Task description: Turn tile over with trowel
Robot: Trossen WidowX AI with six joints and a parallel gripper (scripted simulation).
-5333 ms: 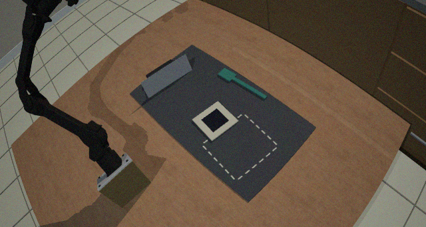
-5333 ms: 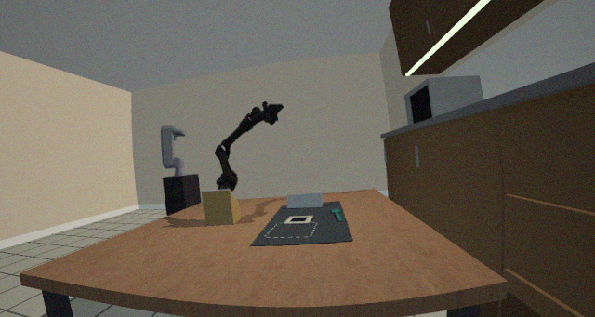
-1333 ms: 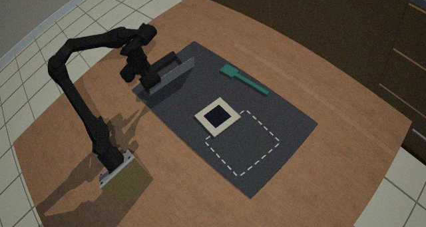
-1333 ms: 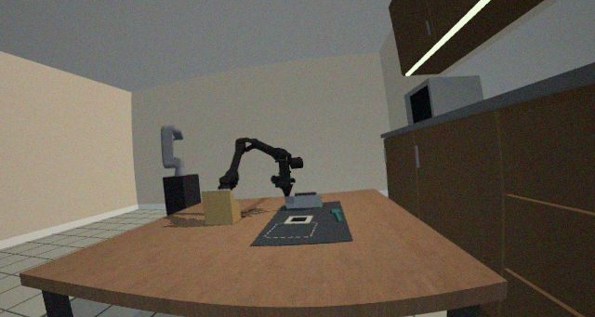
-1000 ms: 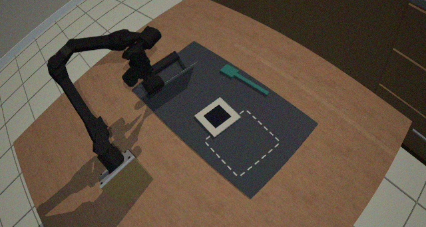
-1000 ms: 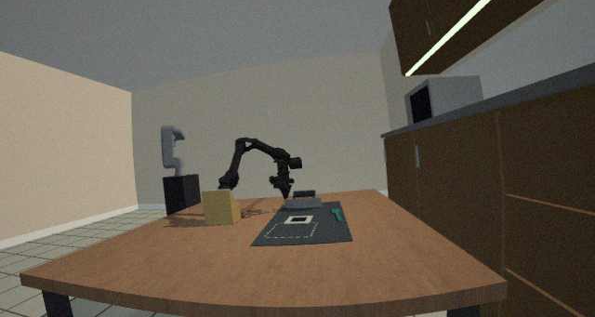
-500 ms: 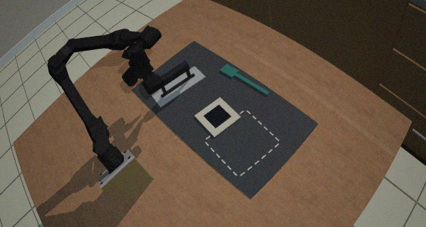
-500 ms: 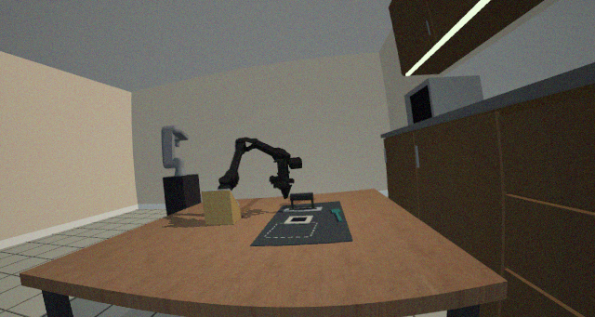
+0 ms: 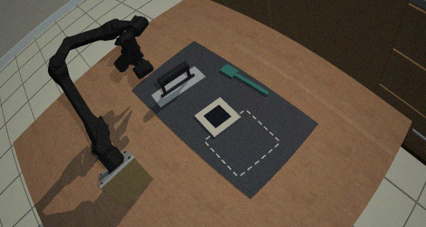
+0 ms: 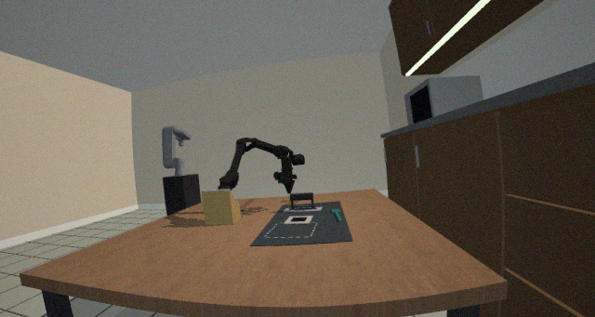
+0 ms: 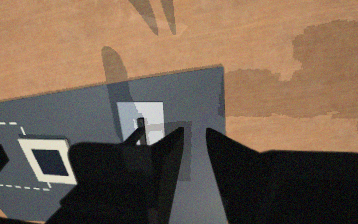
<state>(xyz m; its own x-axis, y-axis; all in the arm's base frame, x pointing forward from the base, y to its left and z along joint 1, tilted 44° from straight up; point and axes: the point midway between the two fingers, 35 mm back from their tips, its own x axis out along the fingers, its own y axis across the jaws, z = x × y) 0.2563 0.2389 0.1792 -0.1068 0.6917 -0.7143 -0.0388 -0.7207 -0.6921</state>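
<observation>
Right now my gripper tip is 11 cm short of the trowel, 9 cm to the left of it and 4 cm above it. Also, from my gripper tip: dark mat (26 cm to the right, 14 cm ahead, 10 cm below); tile (30 cm to the right, 11 cm ahead, 7 cm below); teal flat tool (28 cm ahead, 22 cm to the right, 7 cm below).
</observation>
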